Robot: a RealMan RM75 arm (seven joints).
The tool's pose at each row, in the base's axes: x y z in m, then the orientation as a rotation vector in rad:
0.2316, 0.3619, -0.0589, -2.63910, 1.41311, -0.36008
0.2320, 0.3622, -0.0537, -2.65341, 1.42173, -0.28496
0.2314, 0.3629, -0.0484, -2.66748, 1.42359, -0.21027
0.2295, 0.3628, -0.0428, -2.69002, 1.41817, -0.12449
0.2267, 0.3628, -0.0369, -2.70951, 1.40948, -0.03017
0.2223, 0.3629, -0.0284, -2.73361, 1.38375, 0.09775
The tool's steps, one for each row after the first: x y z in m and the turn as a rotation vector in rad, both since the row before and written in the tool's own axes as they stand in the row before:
0.0007, -0.0016, -0.0049, -0.03166, -0.04025, 0.00271
-0.0003, -0.0009, -0.0053, -0.02978, -0.04069, -0.00103
-0.0006, 0.0007, -0.0058, -0.03768, -0.04499, -0.00779
-0.0014, 0.0016, -0.0062, -0.03839, -0.05039, -0.00836
-0.0028, 0.0028, -0.0087, -0.04855, -0.06984, -0.01859

